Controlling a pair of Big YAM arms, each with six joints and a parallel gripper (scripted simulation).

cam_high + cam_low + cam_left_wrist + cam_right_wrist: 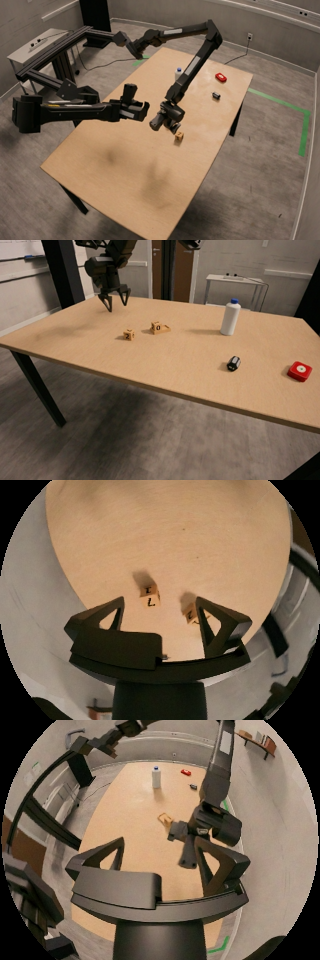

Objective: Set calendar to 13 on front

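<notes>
Now: left hand 5 cm past the wooden digit cube, 17 cm to the right of it and 10 cm above it. Round my left hand: white bottle 12 cm behind, 52 cm to the left, 5 cm below; then wooden cube 5 cm ahead, 6 cm to the left, 11 cm below; then wooden tray 6 cm behind, 19 cm to the left, 12 cm below.
</notes>
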